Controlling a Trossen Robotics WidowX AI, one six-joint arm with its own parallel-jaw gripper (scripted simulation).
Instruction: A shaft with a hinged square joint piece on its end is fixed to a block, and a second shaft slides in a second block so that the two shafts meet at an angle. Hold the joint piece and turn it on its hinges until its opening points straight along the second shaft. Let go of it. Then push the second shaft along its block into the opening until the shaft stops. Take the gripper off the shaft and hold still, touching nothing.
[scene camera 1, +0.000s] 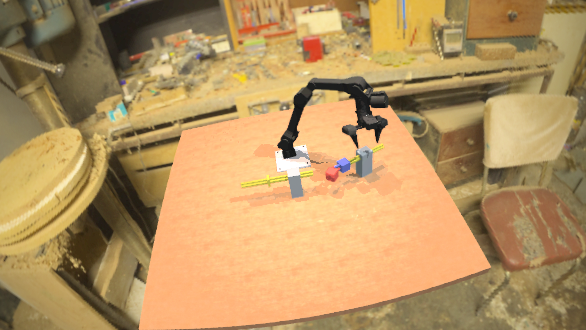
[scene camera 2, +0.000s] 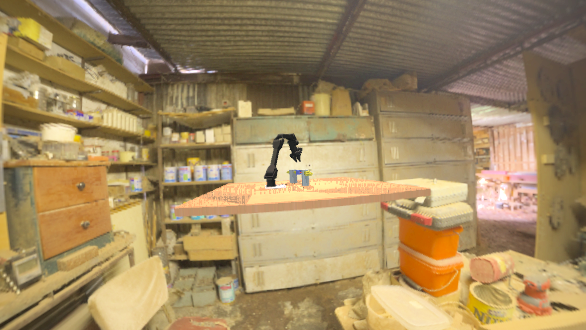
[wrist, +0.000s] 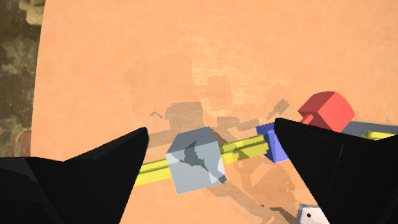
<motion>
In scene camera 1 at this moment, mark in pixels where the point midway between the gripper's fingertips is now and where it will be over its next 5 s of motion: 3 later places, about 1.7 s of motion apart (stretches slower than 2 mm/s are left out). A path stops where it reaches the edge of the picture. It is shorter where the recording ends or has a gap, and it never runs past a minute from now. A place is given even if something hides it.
The gripper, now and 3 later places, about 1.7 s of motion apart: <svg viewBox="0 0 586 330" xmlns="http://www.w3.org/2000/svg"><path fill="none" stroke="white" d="M367 145L323 172L332 178L329 179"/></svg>
</motion>
